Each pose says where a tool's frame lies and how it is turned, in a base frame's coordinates. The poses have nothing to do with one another.
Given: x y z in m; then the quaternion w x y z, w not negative.
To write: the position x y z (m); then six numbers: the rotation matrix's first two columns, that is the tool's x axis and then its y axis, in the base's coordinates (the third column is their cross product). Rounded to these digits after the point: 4 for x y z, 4 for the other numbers.
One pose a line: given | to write
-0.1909 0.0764 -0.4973 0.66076 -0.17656 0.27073 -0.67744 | -0.1909 0.0764 -0.4973 -0.0644 -0.9909 -0.1186 0.7997 0.0198 -0.6001
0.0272 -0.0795 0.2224 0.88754 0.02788 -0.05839 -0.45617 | 0.0272 -0.0795 0.2224 0.5770 -0.8130 0.0782 0.8065 0.5823 0.1028
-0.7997 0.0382 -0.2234 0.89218 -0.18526 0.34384 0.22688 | -0.7997 0.0382 -0.2234 0.6606 0.2774 -0.6976 -0.5322 0.8284 -0.1745
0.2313 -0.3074 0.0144 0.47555 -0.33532 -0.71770 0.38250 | 0.2313 -0.3074 0.0144 -0.3228 0.8451 0.4261 0.1175 0.4825 -0.8680
